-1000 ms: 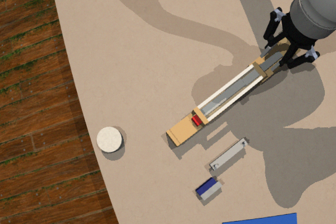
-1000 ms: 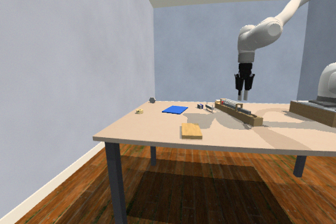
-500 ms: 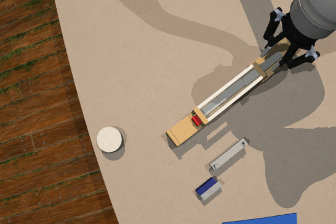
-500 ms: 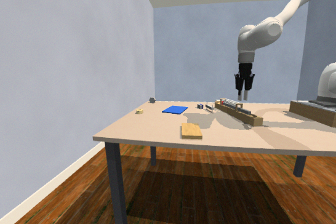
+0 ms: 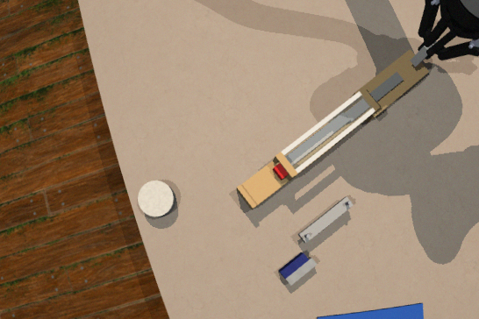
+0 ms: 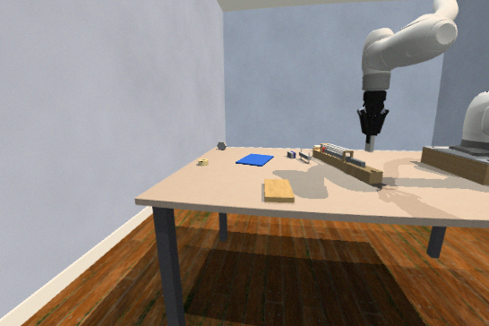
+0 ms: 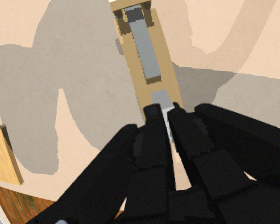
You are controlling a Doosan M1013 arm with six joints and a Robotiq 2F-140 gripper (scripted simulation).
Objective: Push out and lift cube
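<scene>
Now: the red cube 160 mm ahead of my hand, 270 mm to the right of it and 90 mm below it. Round my hand: blue-and-grey block: 330 mm ahead, 270 mm to the right, 130 mm below; wooden board: 320 mm ahead, 240 mm to the left, 140 mm below; channel: 100 mm ahead, 180 mm to the right, 90 mm below.
</scene>
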